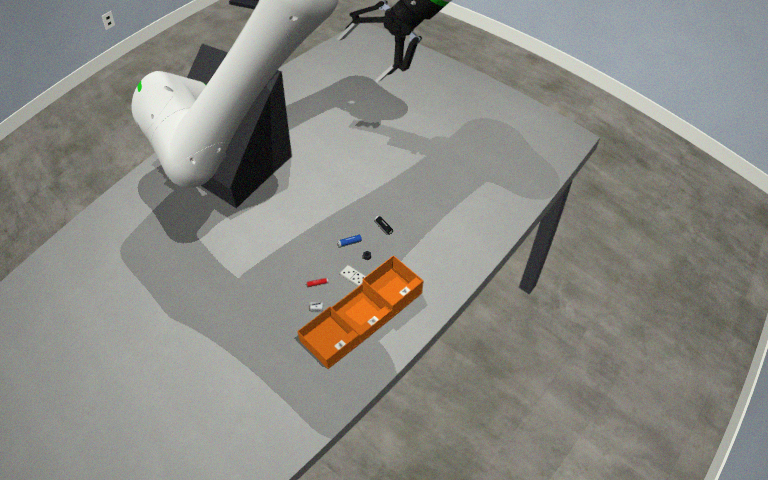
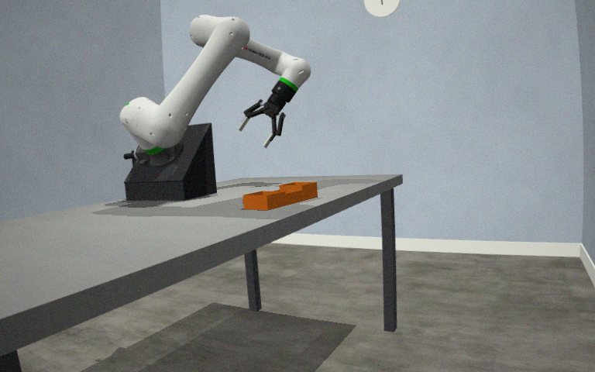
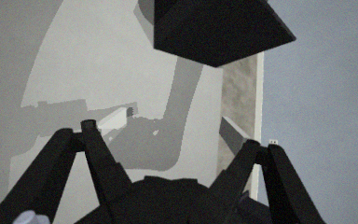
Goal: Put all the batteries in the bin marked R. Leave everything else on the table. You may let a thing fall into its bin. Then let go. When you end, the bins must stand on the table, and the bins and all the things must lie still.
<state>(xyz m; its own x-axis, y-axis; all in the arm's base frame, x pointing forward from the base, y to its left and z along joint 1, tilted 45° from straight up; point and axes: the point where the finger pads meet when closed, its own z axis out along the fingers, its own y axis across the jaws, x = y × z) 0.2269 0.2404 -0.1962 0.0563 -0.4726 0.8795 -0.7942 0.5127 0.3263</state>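
My hand is 31 cm short of the orange bin, 50 cm to the left of it and 19 cm above it. Round my hand: black nut 25 cm ahead, 37 cm to the right, 21 cm below; black battery 24 cm ahead, 28 cm to the right, 20 cm below; blue battery 20 cm ahead, 36 cm to the right, 20 cm below.
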